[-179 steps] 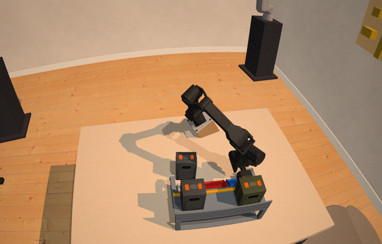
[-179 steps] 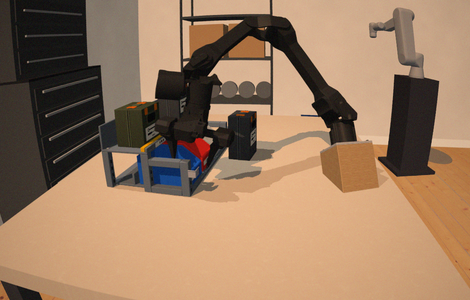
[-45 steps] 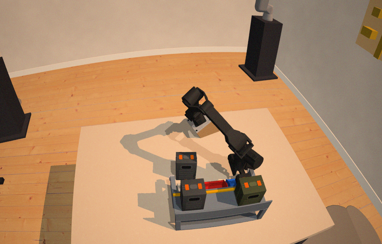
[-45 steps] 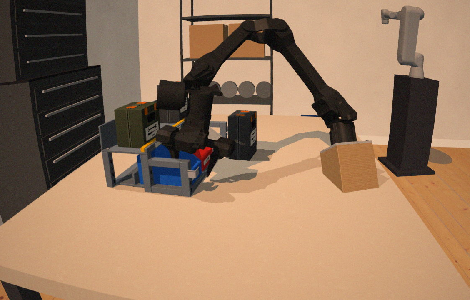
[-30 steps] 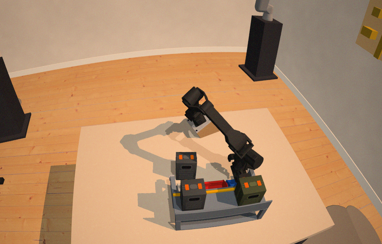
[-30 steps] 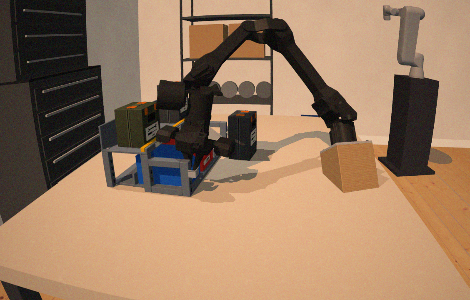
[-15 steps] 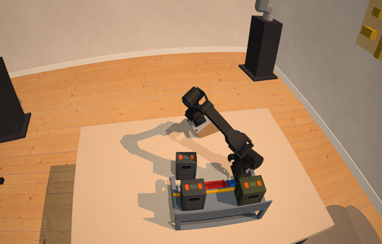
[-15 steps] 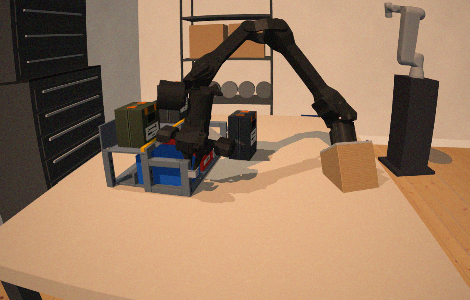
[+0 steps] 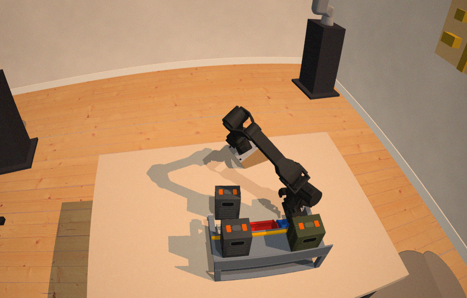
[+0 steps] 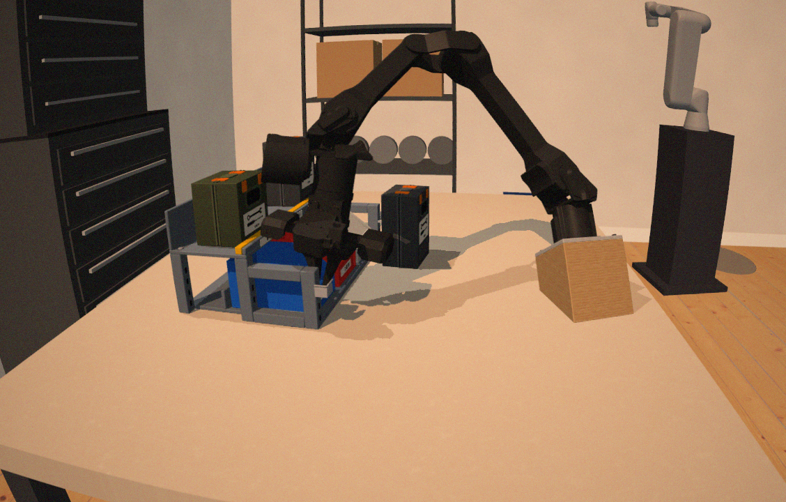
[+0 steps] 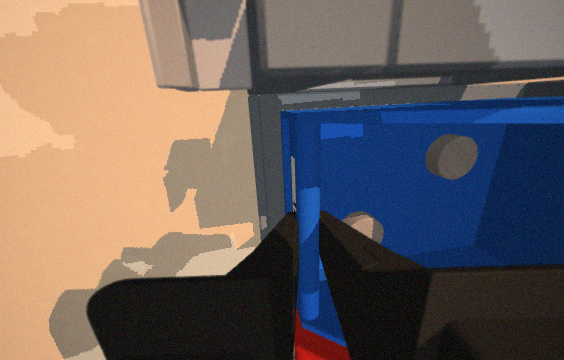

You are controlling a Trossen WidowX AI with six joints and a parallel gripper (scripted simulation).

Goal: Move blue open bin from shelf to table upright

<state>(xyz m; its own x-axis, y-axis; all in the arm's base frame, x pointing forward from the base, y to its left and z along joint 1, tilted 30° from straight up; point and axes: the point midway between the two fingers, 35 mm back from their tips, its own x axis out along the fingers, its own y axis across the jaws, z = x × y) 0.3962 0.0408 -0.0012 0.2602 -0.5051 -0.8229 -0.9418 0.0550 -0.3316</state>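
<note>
The blue open bin is 70 mm ahead of my hand, 10 mm to the right of it and 20 mm below it. Round my hand: red bin 40 mm ahead, 120 mm to the right, 20 mm below; yellow rail 70 mm ahead, 130 mm to the right, 50 mm above; green case 140 mm ahead, 30 mm to the right, 90 mm above.
</note>
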